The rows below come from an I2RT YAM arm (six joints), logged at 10 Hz.
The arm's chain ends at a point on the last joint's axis. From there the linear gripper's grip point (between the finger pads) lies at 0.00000 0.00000 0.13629 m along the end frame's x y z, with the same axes.
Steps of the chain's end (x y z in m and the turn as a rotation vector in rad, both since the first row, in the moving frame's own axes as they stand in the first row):
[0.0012 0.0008 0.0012 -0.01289 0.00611 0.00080]
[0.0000 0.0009 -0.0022 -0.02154 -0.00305 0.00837]
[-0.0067 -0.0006 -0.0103 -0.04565 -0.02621 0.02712]
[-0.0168 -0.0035 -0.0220 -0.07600 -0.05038 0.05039]
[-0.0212 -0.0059 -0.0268 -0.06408 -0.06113 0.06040]
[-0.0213 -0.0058 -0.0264 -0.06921 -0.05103 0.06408]
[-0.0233 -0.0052 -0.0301 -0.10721 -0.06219 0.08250]
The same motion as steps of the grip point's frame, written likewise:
[0.0020 0.0026 0.0012 -0.01289 0.00611 0.00080]
[-0.0004 0.0038 -0.0022 -0.02154 -0.00305 0.00837]
[-0.0104 0.0056 -0.0105 -0.04565 -0.02621 0.02712]
[-0.0239 0.0067 -0.0226 -0.07600 -0.05038 0.05039]
[-0.0298 0.0026 -0.0273 -0.06408 -0.06113 0.06040]
[-0.0285 0.0034 -0.0269 -0.06921 -0.05103 0.06408]
[-0.0323 0.0090 -0.0311 -0.10721 -0.06219 0.08250]

